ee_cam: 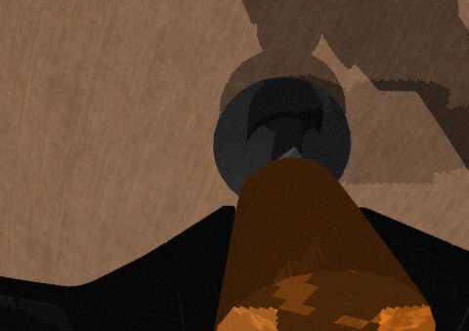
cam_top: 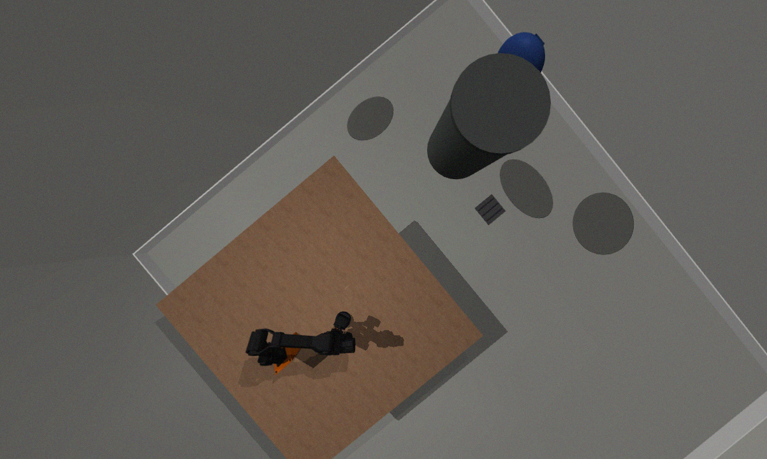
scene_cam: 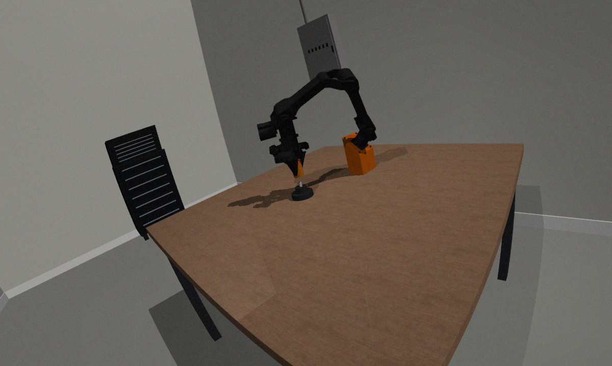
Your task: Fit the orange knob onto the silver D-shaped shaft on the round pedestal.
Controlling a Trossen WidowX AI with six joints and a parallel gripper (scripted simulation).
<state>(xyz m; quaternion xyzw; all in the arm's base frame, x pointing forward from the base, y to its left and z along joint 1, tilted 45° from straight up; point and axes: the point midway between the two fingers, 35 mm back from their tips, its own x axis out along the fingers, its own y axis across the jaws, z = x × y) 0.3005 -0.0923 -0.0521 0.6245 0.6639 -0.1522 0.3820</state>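
The round black pedestal is 10 mm to the right of my gripper tip and 60 mm below it. From my gripper tip the other things lie so: orange knob (30 mm above).
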